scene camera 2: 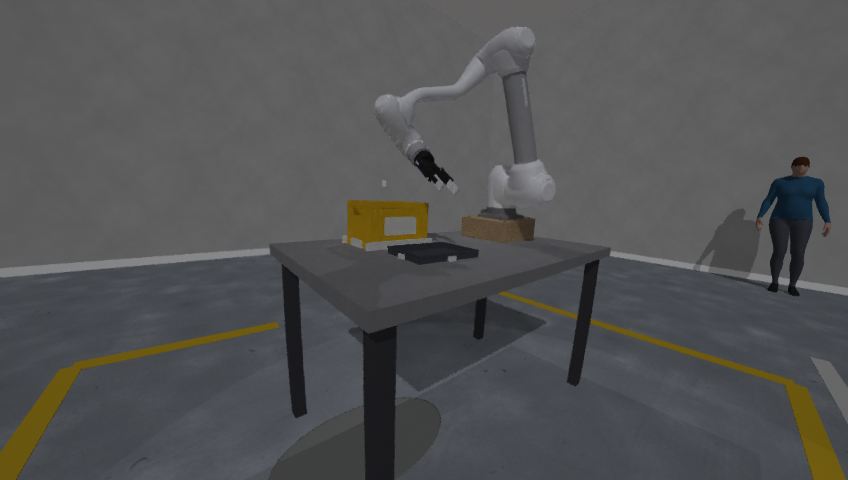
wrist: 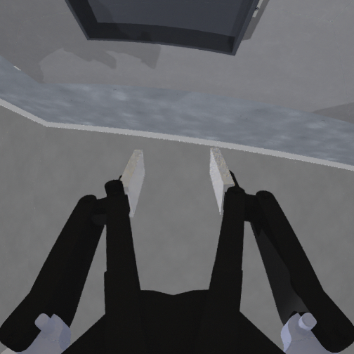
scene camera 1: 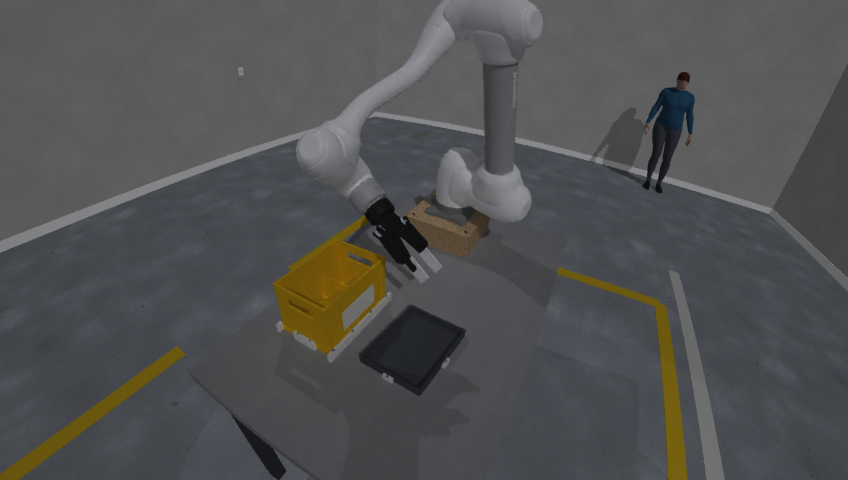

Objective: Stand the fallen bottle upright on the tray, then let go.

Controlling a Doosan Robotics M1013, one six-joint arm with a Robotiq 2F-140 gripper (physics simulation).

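Frame: origin at the arm's base, x right, y ahead, z up, level; millimetres.
Seen in the pictures: gripper, fingertip midpoint: (scene camera 2: 449, 189) (scene camera 1: 432, 275); arm's base, link origin: (scene camera 2: 500, 217) (scene camera 1: 452, 210).
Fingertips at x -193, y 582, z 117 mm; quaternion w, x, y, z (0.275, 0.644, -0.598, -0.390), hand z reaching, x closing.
Observation:
Offsets run from my fingertips to a thing's top centre. "pt": to the spot under its first point. Level surfaces: height alone.
The bottle does not show in any of the three views. The black tray {pt dx +10, dy +63, dz -221 mm} (scene camera 1: 412, 347) (scene camera 2: 433, 252) (wrist: 162, 36) lies flat on the grey table, with no bottle on it; part of it shows at the top of the wrist view. My gripper (scene camera 1: 430, 270) (scene camera 2: 446, 187) (wrist: 176, 161) is open, with nothing between its pale fingertips. It hangs tilted above the table, between the tray and the arm's base, with its fingers angled down and outward.
A yellow crate {dx +273, dy +77, dz -51 mm} (scene camera 1: 364, 297) (scene camera 2: 387, 211) stands beside the tray, in white corner holders. The arm's base stands on a brown block (scene camera 1: 443, 233) (scene camera 2: 496, 228) at the back of the table {dz -227 mm} (scene camera 1: 297, 425) (scene camera 2: 380, 300). A person (scene camera 1: 672, 113) (scene camera 2: 792, 205) stands on the floor by the wall.

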